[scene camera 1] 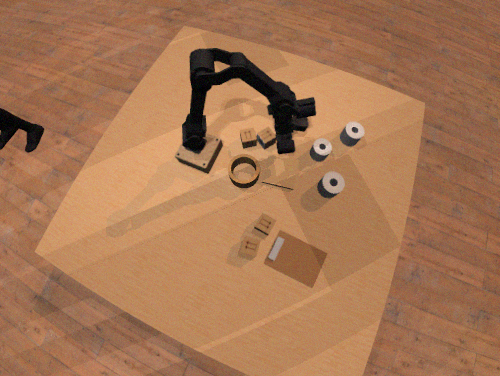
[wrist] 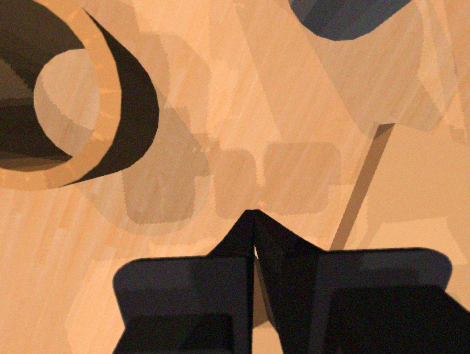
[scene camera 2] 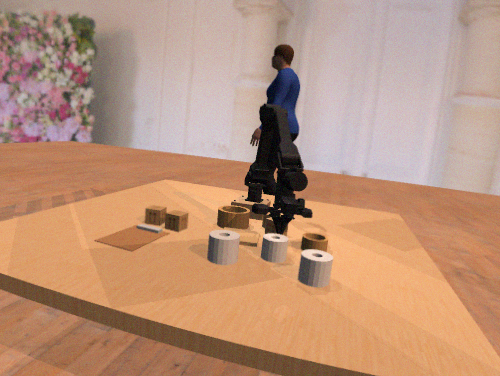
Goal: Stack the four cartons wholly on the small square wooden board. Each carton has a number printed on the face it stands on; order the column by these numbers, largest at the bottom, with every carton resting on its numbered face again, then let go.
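Frame: origin at the arm's base, x ahead, y left, z up, level; centimetres.
Where they show: gripper, between the fingertips: (scene camera 1: pixel 283 141) (wrist: pixel 252 216); arm's base, origin of its link: (scene camera 1: pixel 195 144) (scene camera 2: pixel 254 200).
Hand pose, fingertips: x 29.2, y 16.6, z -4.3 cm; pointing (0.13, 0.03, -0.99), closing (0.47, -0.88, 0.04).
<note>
Things, the pixels of their top centre, and the offset from my fingertips. "*": a spot on its surface instead.
- square wooden board, centre of its top: (wrist: pixel 439 239) (scene camera 2: pixel 240 234) (scene camera 1: pixel 280 170) dy -12.0, dx +3.6, dz -0.2 cm
- wooden ring, centre of its top: (scene camera 2: pixel 234 209) (scene camera 1: pixel 243 168) dy -18.4, dx -8.6, dz +4.5 cm
- smaller ring, centre of its top: (wrist: pixel 11 88) (scene camera 2: pixel 315 236) dy +11.4, dx +1.6, dz +2.8 cm
- brown sheet, centre of its top: (scene camera 2: pixel 134 233) (scene camera 1: pixel 296 258) dy -39.6, dx +20.5, dz -0.2 cm
- grey strip, a spot on its surface: (scene camera 1: pixel 276 249) * dy -39.5, dx +13.0, dz -0.2 cm
Two brown cartons (scene camera 1: pixel 248 137) (scene camera 1: pixel 266 137) stand close together near the arm's base; in the scene camera 2 view they are mostly hidden behind the gripper. The other two cartons, one (scene camera 1: pixel 265 225) (scene camera 2: pixel 176 220) and one (scene camera 1: pixel 248 247) (scene camera 2: pixel 156 215), stand by a brown sheet. Arrows show on cartons; the numbered faces are hidden. The square wooden board (scene camera 1: pixel 279 177) (scene camera 2: pixel 248 238) (wrist: pixel 420 185) lies flat, with no carton visible on it. My gripper (scene camera 2: pixel 281 232) (wrist: pixel 252 216) is shut and empty, its fingertips together, pointing down beside the nearer carton pair and the board.
A wooden ring (scene camera 1: pixel 244 185) (scene camera 2: pixel 233 224) stands beside the board; a smaller ring (scene camera 2: pixel 314 245) (wrist: pixel 111 95) stands beyond the gripper. Three white rolls (scene camera 1: pixel 320 152) (scene camera 1: pixel 352 137) (scene camera 1: pixel 331 188) stand beyond the board. The brown sheet (scene camera 1: pixel 300 260) (scene camera 2: pixel 125 240) bears a grey strip (scene camera 1: pixel 276 249).
</note>
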